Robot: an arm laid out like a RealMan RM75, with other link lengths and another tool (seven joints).
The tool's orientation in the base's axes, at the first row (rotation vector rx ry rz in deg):
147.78, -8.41, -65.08
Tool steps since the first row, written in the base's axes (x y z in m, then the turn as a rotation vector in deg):
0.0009, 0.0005, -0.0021, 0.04, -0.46, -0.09
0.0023, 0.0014, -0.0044, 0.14, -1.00, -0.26
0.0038, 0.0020, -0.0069, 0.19, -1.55, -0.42
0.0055, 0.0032, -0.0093, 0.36, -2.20, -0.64
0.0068, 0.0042, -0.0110, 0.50, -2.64, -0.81
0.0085, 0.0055, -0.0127, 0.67, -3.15, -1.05
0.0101, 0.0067, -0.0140, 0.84, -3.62, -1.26
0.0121, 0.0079, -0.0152, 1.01, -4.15, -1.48
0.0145, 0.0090, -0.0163, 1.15, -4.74, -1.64
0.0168, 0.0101, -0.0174, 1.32, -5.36, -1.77
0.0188, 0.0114, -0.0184, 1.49, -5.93, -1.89
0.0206, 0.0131, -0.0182, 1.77, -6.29, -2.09
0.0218, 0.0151, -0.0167, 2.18, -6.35, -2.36
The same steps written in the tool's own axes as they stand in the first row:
0.0020, -0.0011, 0.0005, 0.19, 0.41, 0.14
0.0043, -0.0027, 0.0008, 0.50, 0.86, 0.31
0.0070, -0.0040, 0.0011, 0.76, 1.33, 0.51
0.0096, -0.0059, 0.0011, 1.17, 1.88, 0.68
0.0114, -0.0073, 0.0009, 1.49, 2.24, 0.80
0.0135, -0.0091, 0.0005, 1.88, 2.65, 0.95
0.0152, -0.0106, -0.0002, 2.25, 3.03, 1.07
0.0171, -0.0120, -0.0012, 2.63, 3.47, 1.22
0.0193, -0.0134, -0.0025, 2.97, 3.98, 1.36
0.0214, -0.0147, -0.0038, 3.31, 4.52, 1.47
0.0232, -0.0162, -0.0049, 3.64, 5.03, 1.56
0.0239, -0.0176, -0.0068, 4.04, 5.31, 1.57
0.0232, -0.0190, -0.0091, 4.53, 5.29, 1.46

